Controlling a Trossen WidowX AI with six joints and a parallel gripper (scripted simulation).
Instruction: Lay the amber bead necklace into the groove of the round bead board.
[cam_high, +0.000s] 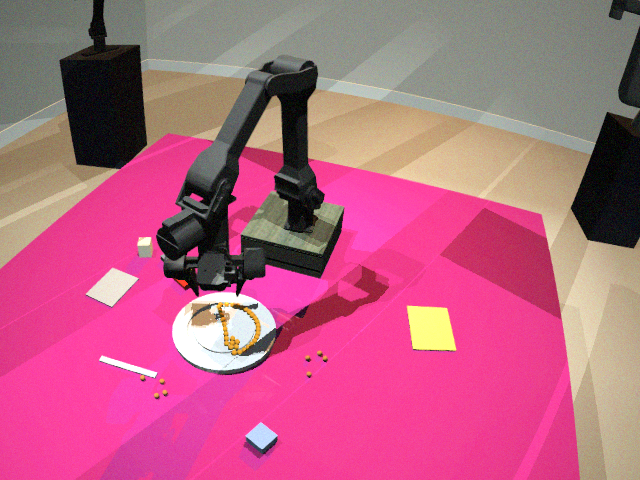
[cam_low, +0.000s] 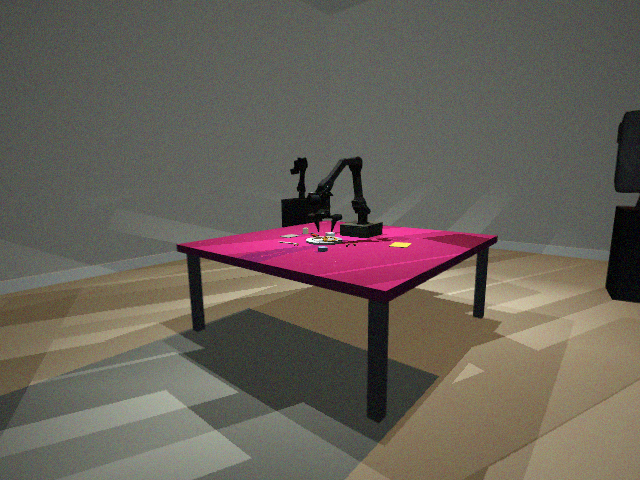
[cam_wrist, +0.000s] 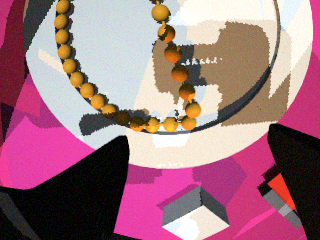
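Right now my gripper tip is 5 cm short of the round bead board, 3 cm to the right of it and 3 cm above it. From my gripper tip the other things lie so: white block (10 cm behind, 3 cm to the right, 3 cm below); red-handled tool (12 cm to the right, 8 cm behind, 4 cm below); white strip (19 cm ahead, 12 cm to the right, 4 cm below).
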